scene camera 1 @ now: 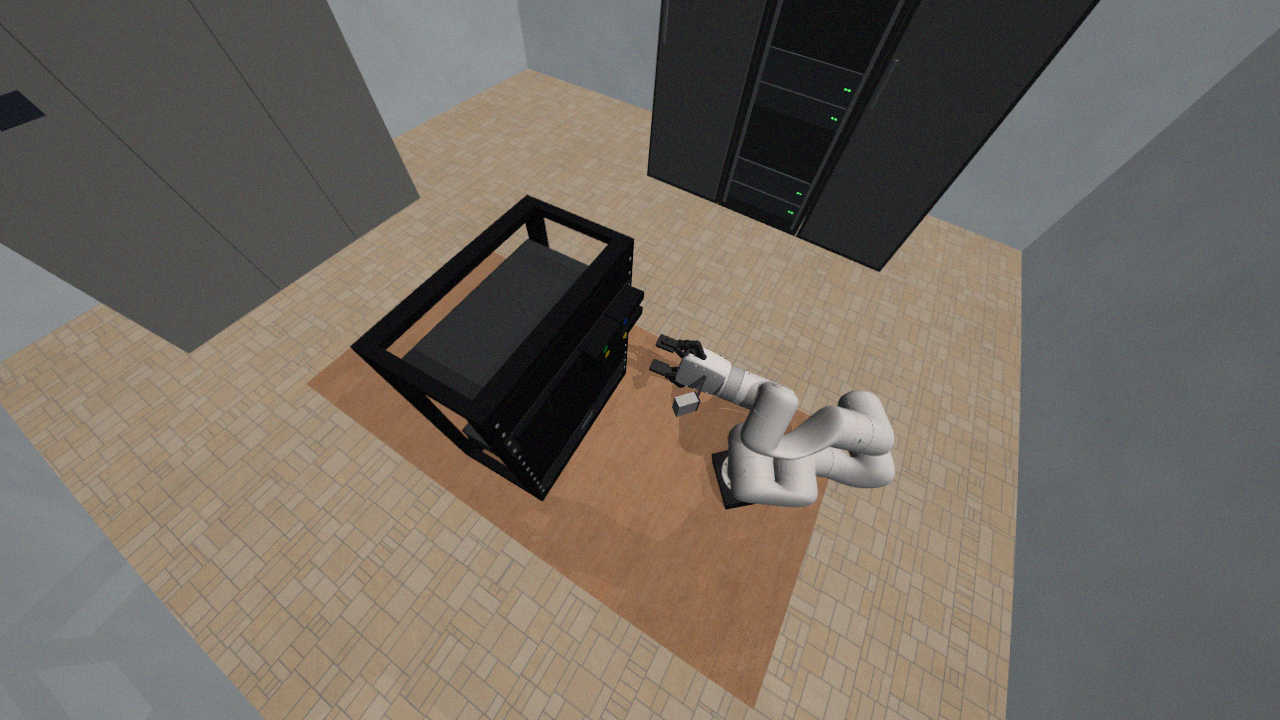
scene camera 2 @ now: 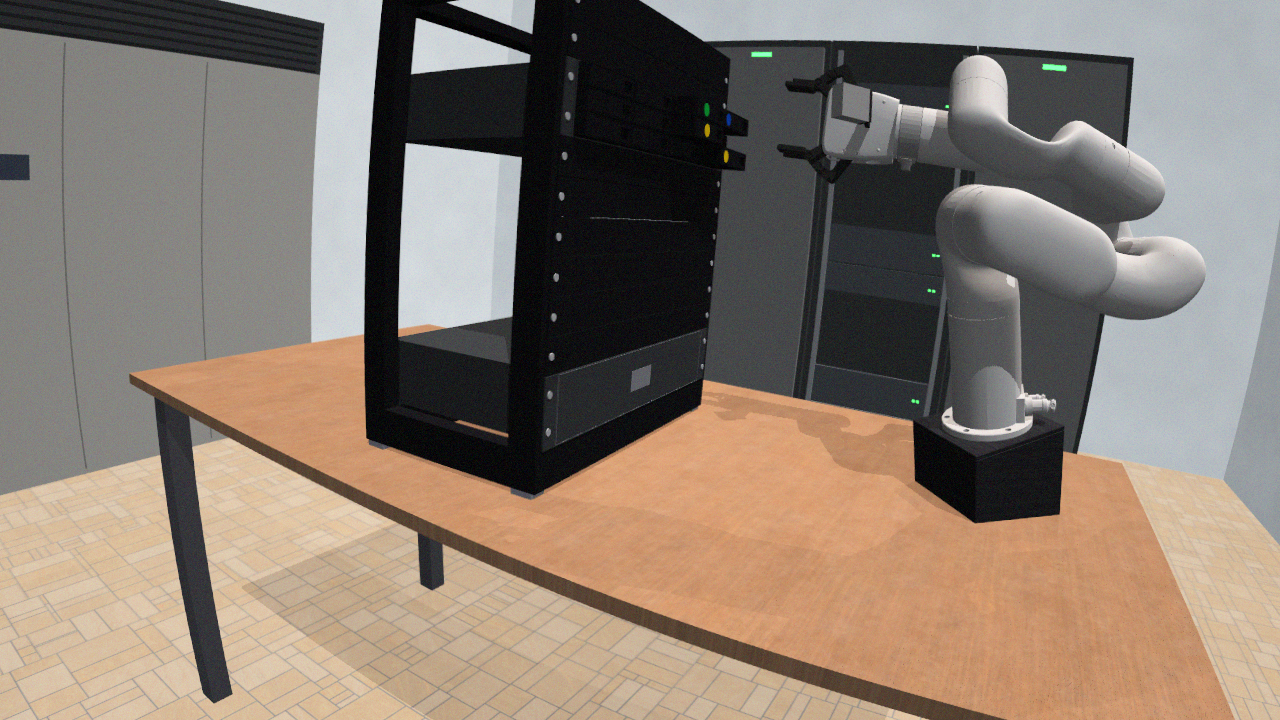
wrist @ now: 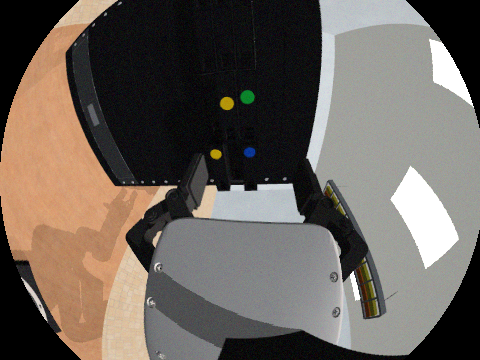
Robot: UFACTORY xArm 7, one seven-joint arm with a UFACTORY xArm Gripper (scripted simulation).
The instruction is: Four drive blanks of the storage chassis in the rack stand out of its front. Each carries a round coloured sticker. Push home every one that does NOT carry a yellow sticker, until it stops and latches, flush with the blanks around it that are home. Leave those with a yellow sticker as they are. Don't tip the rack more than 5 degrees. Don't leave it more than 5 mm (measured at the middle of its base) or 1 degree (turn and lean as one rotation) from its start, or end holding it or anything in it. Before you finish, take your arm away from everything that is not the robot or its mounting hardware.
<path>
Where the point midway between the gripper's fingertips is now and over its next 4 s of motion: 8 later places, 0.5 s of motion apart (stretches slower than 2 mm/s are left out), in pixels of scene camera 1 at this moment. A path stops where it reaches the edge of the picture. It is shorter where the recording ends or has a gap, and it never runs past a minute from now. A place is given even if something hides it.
The gripper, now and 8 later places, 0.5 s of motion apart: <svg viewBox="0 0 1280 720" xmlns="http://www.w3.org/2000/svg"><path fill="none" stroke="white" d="M654 352L660 351L662 351L663 358L666 368L663 368L655 364L633 355L616 346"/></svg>
</path>
